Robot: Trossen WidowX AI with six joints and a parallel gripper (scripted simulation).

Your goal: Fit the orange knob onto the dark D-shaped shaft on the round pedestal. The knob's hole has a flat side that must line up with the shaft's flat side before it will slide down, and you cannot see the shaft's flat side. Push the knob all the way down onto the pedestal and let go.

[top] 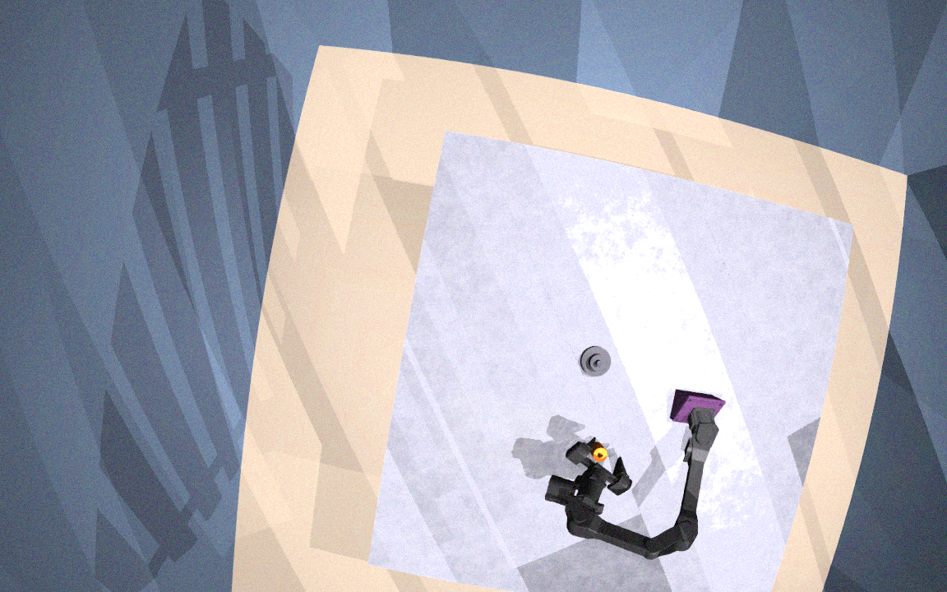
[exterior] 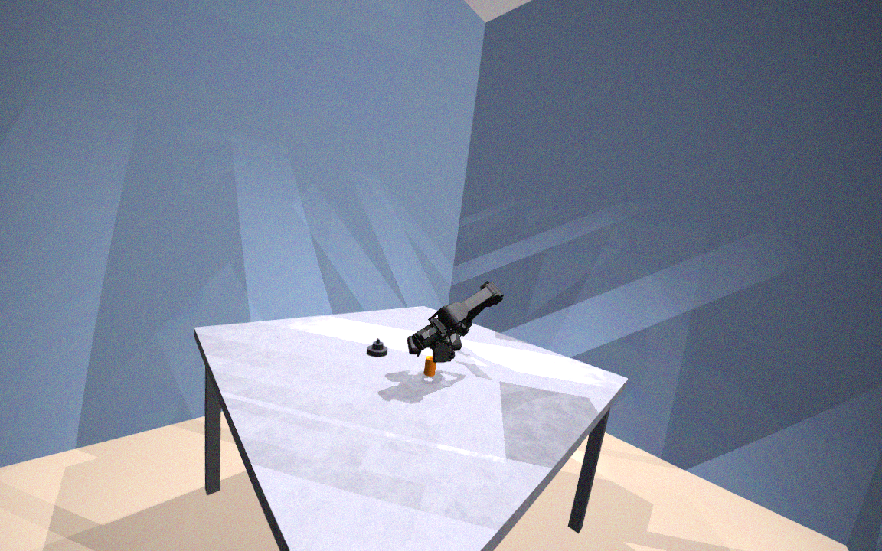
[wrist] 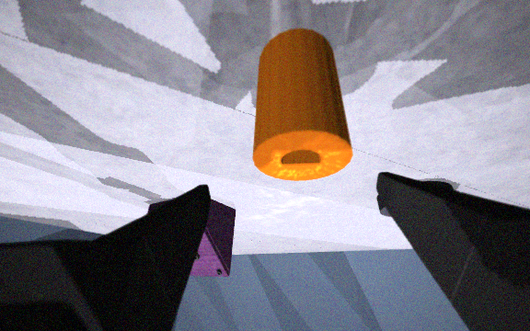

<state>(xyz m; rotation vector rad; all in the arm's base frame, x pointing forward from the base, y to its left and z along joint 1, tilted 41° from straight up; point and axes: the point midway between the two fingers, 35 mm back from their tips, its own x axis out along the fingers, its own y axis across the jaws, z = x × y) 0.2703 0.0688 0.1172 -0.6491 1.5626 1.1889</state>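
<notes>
My gripper tip is now 20 mm short of the orange knob, 20 mm to the right of it and 30 mm above it. Round my gripper tip: short shaft 60 mm ahead, 230 mm to the right, 30 mm below.
</notes>
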